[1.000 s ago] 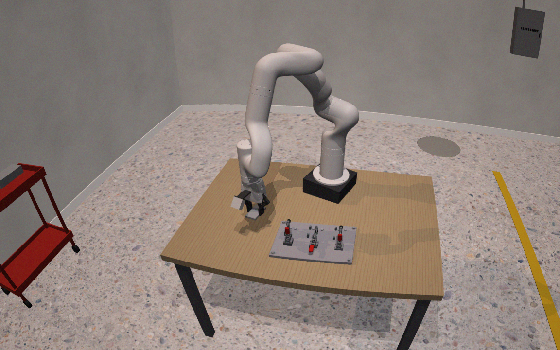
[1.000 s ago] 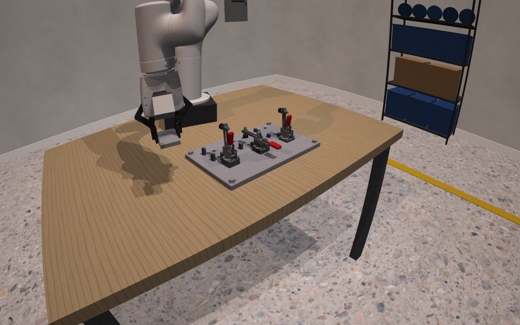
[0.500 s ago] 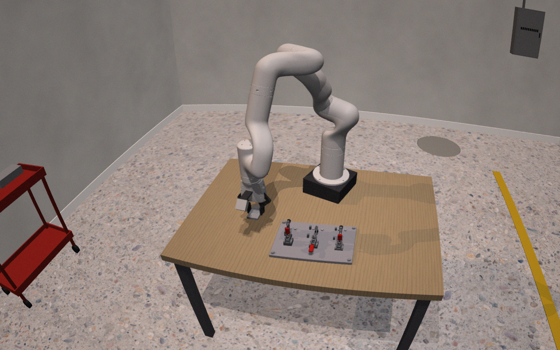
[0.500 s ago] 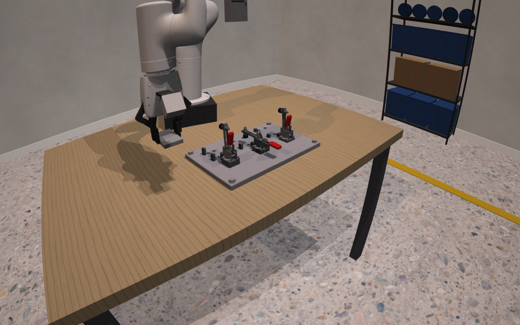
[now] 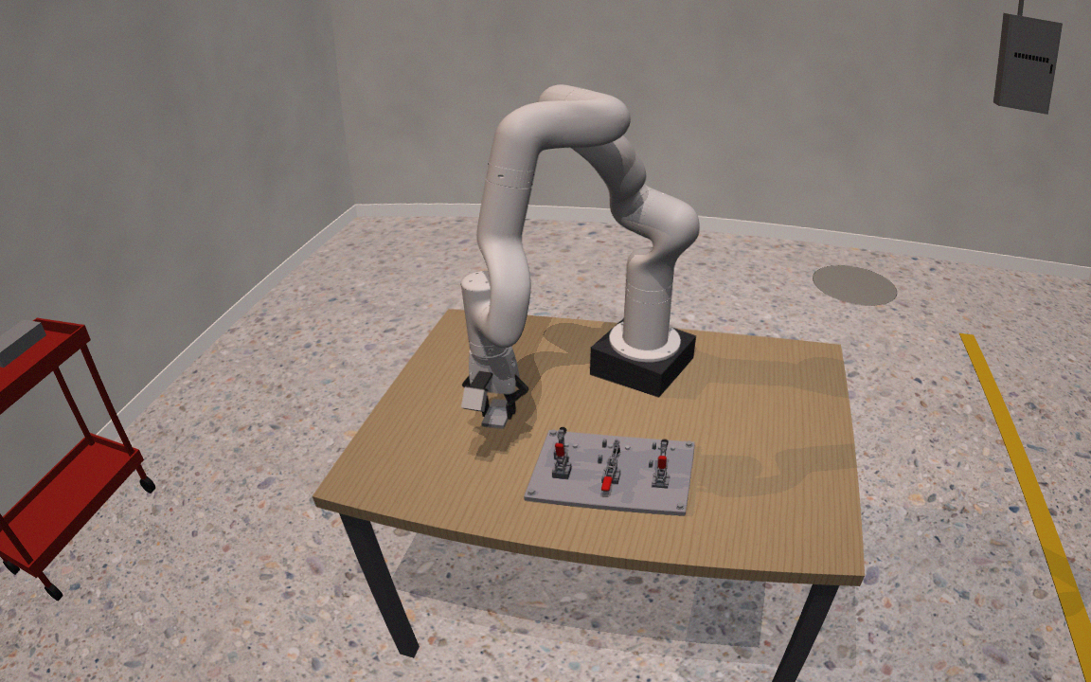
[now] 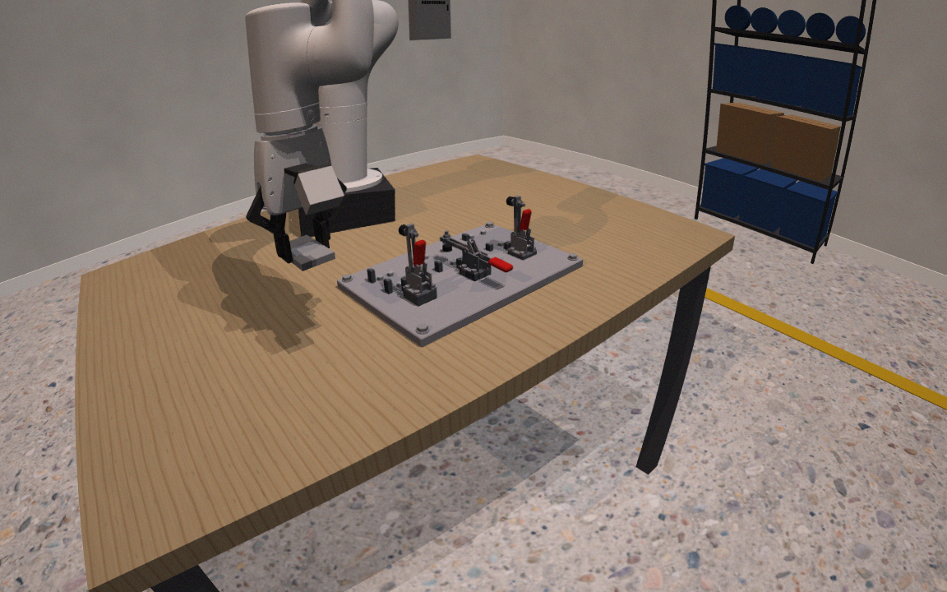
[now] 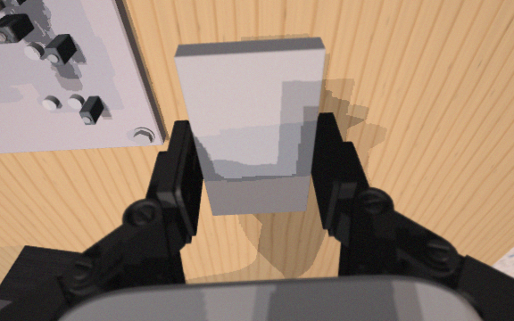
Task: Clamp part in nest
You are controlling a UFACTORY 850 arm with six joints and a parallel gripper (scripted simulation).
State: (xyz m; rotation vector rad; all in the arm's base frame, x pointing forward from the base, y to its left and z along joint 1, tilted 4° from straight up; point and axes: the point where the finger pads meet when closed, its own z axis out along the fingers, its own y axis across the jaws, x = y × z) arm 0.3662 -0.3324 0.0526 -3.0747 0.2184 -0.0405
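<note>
My gripper is now 60 mm short of the grey fixture plate, 250 mm to the right of it and 130 mm above it. Also, from my hand: flat grey part (20 mm below).
</note>
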